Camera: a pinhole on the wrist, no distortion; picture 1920 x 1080 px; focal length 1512.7 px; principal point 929.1 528.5 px. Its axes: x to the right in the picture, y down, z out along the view. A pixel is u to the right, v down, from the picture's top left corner.
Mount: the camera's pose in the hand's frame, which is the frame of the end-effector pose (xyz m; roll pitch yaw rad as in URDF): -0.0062 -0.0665 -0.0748 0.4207 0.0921 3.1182
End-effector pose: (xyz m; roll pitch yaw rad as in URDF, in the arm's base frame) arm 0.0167 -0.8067 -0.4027 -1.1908 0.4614 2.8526
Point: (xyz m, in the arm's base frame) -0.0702 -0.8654 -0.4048
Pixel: 221 500
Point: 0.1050 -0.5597 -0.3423
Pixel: behind the camera
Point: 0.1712 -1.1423 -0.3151
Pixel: 1797 396
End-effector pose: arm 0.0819 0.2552 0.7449 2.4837 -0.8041 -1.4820
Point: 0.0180 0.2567 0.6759
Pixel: 1248 357
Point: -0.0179 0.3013 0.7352
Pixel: outside the picture
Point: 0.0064 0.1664 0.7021
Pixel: 578 576
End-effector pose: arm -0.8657 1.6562 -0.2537 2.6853 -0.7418 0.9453
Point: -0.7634 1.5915 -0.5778
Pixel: 1672 916
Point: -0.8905 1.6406 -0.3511
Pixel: 1755 797
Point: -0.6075 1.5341 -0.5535
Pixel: 1311 516
